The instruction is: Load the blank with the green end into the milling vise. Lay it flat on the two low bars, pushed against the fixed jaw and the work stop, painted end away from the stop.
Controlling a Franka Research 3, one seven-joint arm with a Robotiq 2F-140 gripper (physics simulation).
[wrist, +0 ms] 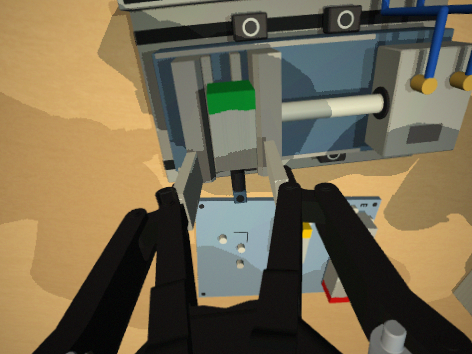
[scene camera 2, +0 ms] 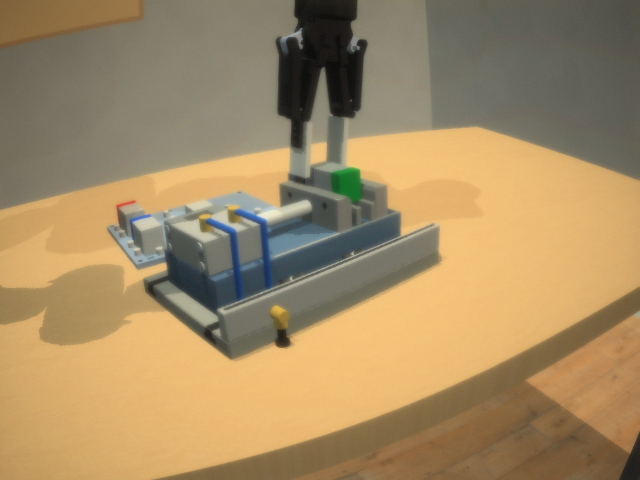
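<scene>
The blank with the green end (scene camera 2: 346, 183) (wrist: 232, 135) lies in the milling vise (scene camera 2: 330, 245) (wrist: 325, 65), above the low bars (wrist: 235, 62), between the fixed jaw (scene camera 2: 379, 198) (wrist: 185, 90) and the moving jaw (scene camera 2: 336, 212) (wrist: 268, 75). Its green end points away from the work stop (wrist: 239, 182); its bare end is close to the stop. A narrow dark strip shows between blank and fixed jaw in the wrist view; contact is unclear. My gripper (scene camera 2: 318, 167) (wrist: 232, 162) is open and empty, fingertips spread around the bare-end side, apart from the blank.
A light blue plate (scene camera 2: 237, 198) (wrist: 215, 282) with pegs stands beside the vise. It carries other blanks, including a red-ended one (scene camera 2: 130, 217) (wrist: 337, 287). The cylinder block (scene camera 2: 191, 248) (wrist: 420, 105) has blue hoses (scene camera 2: 266, 253) (wrist: 439, 40). A grey rail (scene camera 2: 336, 273) runs along the vise's far side from the plate.
</scene>
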